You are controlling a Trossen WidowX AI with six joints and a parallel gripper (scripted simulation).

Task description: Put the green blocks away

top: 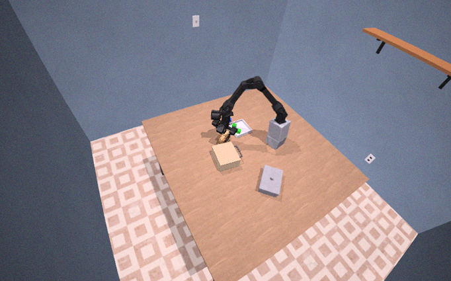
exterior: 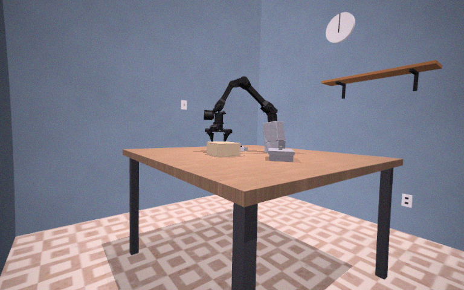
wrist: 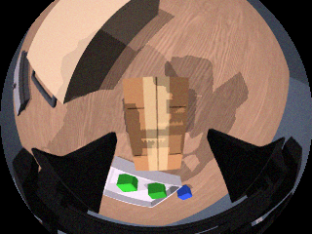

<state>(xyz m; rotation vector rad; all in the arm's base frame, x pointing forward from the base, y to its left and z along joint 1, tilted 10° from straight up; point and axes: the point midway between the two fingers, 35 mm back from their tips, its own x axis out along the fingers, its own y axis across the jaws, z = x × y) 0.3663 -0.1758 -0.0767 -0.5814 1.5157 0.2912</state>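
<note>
Now: the small wooden container 60 mm below my hand. Also, from my hand: red block (80 mm below, 20 mm behind, 10 mm to the right); then drawer (170 mm to the left, 60 mm below, 50 mm ahead); then tan drawer cabinet (170 mm to the left, 80 mm ahead, 60 mm below).
</note>
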